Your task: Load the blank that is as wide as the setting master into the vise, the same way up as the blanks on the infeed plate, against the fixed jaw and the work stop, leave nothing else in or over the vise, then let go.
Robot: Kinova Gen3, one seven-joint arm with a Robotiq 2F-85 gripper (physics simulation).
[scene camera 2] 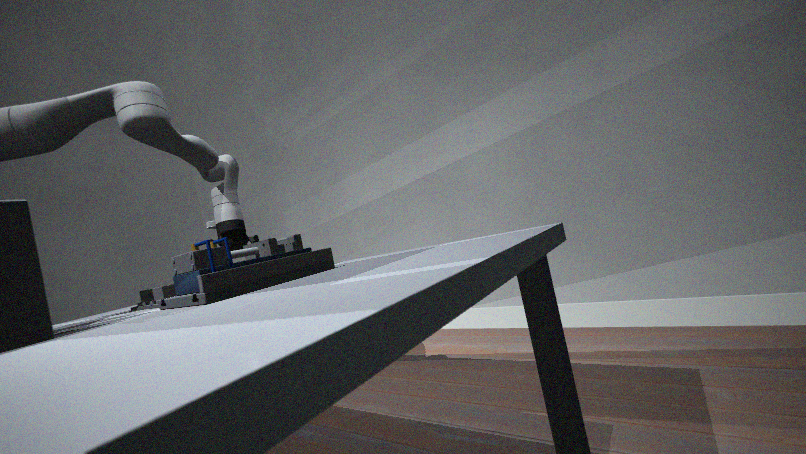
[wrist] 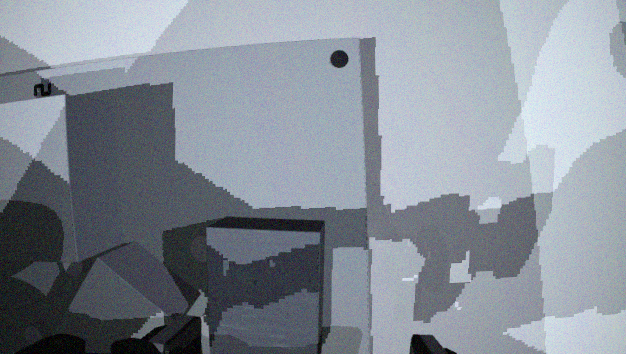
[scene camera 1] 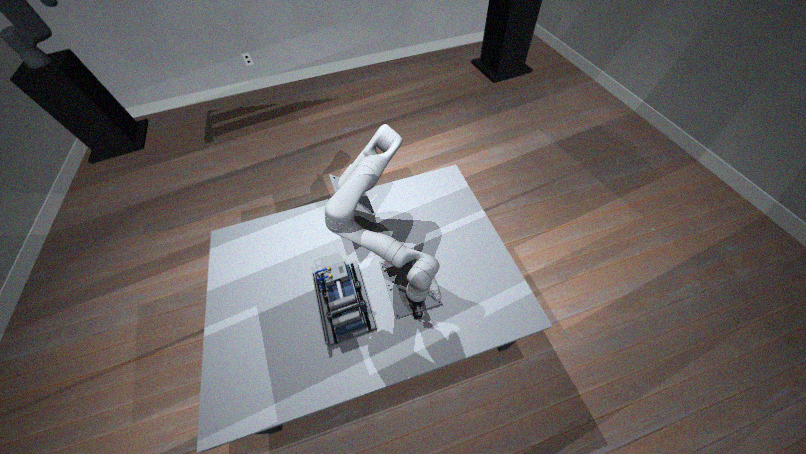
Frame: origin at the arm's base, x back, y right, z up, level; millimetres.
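Seen in the pictures: gripper, fingertip midpoint: (wrist: 304, 353) (scene camera 1: 412, 304).
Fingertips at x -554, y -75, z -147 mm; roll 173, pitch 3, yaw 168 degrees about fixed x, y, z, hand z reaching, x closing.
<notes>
Offsets run from my fingertips to a thing's top centre. "pt": to the spot under its first point. Level surfaces: height alone.
My gripper (scene camera 1: 417, 313) (wrist: 302, 346) is open over the plate right of the vise-like fixture. In the wrist view one black finger is left and one right of an upright grey block {dy -19, dx +12, dz +1 mm} (wrist: 265, 280), probably a blank, with a gap at the right. The block stands on a pale plate {dy -28, dx +102, dz -24 mm} (wrist: 280, 125) (scene camera 1: 401, 311), probably the infeed plate. A larger pale block {dy -74, dx +95, dz +11 mm} (wrist: 30, 120) and an angular grey piece {dy -9, dx +77, dz +7 mm} (wrist: 125, 285) are to its left. The fixture (scene camera 1: 369, 315) (scene camera 2: 270, 276), probably the vise, has dark side rails and blue parts. I cannot tell the setting master or the blanks' widths.
Blue handles {pt dy +305, dx +269, dz -13 mm} (scene camera 1: 321, 276) (scene camera 2: 211, 256) with yellow parts stand at one end of the fixture. The arm (scene camera 1: 360, 197) (scene camera 2: 141, 109) reaches over the white table {dz -32 mm} (scene camera 1: 236, 349) (scene camera 2: 169, 360). Dark pedestals (scene camera 1: 73, 107) (scene camera 1: 504, 39) stand on the floor beyond. Strong shadows cross the plate.
</notes>
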